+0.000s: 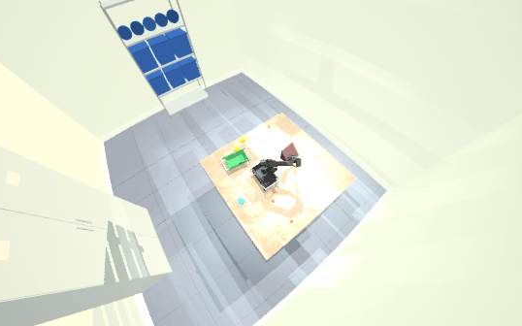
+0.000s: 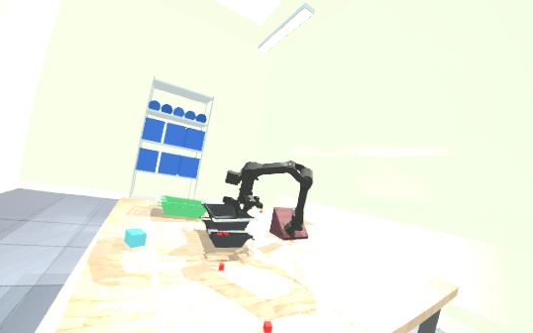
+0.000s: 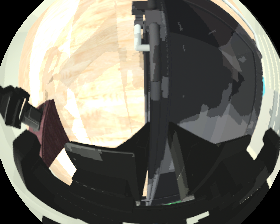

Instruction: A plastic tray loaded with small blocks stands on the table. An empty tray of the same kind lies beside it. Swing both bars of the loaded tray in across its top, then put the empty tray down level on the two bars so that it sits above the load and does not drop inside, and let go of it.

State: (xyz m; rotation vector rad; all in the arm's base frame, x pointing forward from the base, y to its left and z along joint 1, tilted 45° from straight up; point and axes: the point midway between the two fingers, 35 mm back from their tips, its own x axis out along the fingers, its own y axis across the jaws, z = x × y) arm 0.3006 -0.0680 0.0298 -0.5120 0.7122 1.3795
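My gripper tip is 7 cm short of the dark tray, 3 cm below it and 1 cm to the left of it. From my gripper tip the other things lie so: cyan cube (42 cm ahead, 6 cm below, 3 cm to the left).
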